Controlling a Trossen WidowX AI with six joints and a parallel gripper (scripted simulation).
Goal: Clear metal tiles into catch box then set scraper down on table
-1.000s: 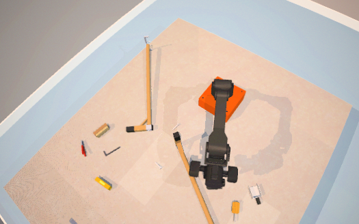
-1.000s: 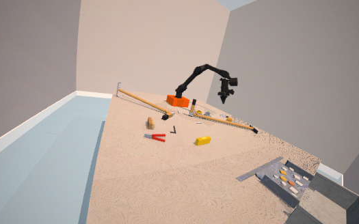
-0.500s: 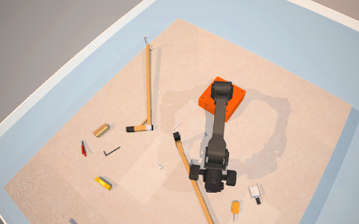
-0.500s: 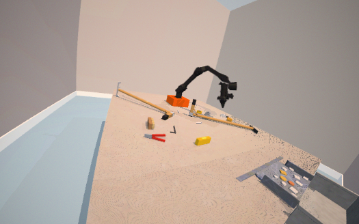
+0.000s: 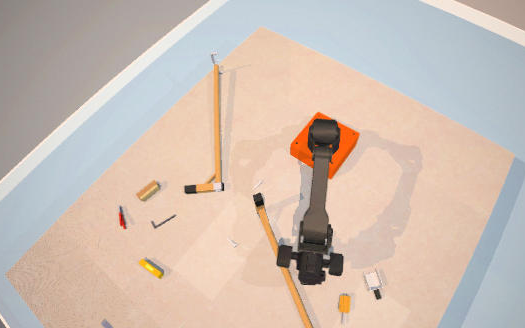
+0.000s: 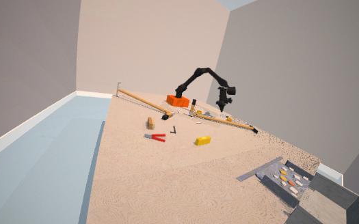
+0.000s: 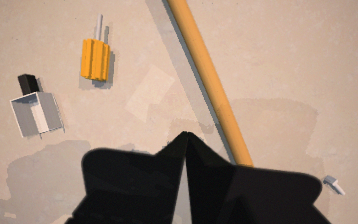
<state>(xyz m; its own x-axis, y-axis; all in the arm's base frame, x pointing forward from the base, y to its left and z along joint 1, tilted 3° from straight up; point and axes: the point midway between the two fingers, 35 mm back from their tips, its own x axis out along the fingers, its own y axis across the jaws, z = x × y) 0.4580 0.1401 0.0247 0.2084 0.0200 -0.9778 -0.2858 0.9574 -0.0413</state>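
The long scraper lies 5 cm ahead of my gripper tip, 3 cm to the right of it and 2 cm below it. From my gripper tip the other things lie so: orange screwdriver (4 cm ahead, 15 cm to the left, 7 cm below); metal box (14 cm behind, 8 cm below); yellow tape roll (20 cm behind, 6 cm to the right, 7 cm below).
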